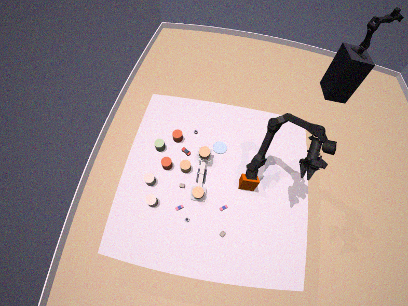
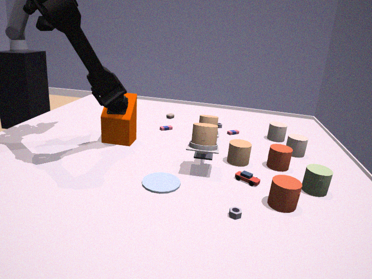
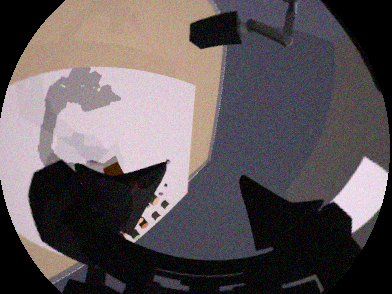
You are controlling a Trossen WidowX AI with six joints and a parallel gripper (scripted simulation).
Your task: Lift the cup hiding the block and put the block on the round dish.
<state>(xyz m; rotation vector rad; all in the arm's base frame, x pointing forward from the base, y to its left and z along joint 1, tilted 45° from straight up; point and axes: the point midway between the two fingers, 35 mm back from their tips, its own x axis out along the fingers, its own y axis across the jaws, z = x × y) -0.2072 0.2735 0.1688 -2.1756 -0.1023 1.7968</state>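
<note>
Right now the grey block is 53 cm ahead of my gripper tip and 37 cm below it. Round my gripper tip: pale blue round dish (42 cm ahead, 41 cm below, 36 cm to the right); toy car (65 cm ahead, 40 cm below, 30 cm to the right); balance (53 cm ahead, 37 cm below, 13 cm to the right).
</note>
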